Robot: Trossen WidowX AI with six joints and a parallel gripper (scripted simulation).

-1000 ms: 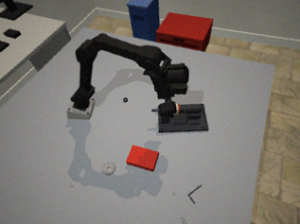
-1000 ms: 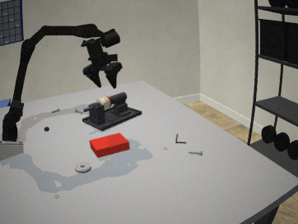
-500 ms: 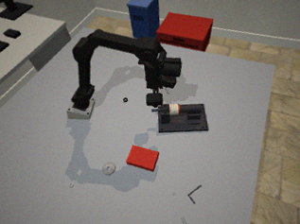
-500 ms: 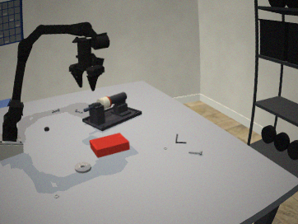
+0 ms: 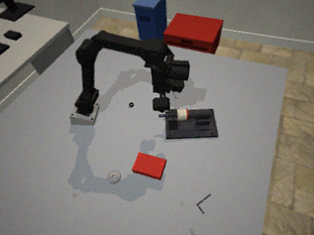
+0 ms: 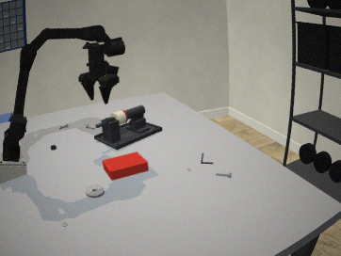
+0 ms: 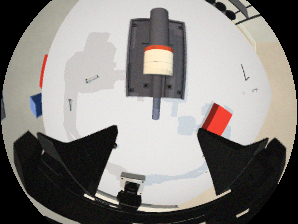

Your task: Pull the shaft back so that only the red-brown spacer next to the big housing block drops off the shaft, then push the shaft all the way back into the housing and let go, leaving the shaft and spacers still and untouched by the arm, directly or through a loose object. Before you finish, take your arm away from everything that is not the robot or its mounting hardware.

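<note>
The shaft lies 8 cm ahead of my hand, 2 cm to the left of it and 12 cm below it. Also, from my hand: red-brown spacer 10 cm ahead, 3 cm to the left, 12 cm below; then fixture 11 cm ahead, 3 cm to the left, 15 cm below; then cream spacer 8 cm ahead, 2 cm to the left, 12 cm below.
</note>
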